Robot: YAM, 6 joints.
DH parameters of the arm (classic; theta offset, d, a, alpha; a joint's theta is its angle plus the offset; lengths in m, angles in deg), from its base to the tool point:
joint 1: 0 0.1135 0.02 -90
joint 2: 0 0 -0.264 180
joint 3: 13.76 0 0.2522 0
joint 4: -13.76 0 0.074 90
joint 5: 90 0 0 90
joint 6: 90 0.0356 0 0
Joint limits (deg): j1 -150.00..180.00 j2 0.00..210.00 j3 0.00..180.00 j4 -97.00..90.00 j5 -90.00..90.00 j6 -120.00..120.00
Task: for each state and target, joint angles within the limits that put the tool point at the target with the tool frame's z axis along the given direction. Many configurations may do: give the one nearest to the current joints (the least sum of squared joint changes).
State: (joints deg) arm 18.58 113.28 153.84 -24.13 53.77 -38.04
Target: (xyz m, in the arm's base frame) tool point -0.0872 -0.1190 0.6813 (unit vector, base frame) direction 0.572 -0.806 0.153
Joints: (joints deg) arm 40.02 82.41 179.85 20.22 80.05 -38.04
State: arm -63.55 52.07 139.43 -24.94 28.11 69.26
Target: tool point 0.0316 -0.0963 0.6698 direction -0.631 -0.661 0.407
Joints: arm -53.40 72.79 119.97 22.05 64.21 69.26
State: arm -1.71 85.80 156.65 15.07 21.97 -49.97
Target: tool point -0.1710 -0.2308 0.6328 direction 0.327 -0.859 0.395
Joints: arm 47.63 69.10 179.96 25.51 55.10 -49.97
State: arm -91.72 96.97 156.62 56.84 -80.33 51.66
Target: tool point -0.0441 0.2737 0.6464 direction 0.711 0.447 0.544
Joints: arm -74.93 55.68 157.17 12.92 -53.34 51.66
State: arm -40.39 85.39 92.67 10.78 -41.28 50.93
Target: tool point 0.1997 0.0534 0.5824 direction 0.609 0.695 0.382
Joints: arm 9.14 70.20 99.41 -0.99 -36.12 50.93
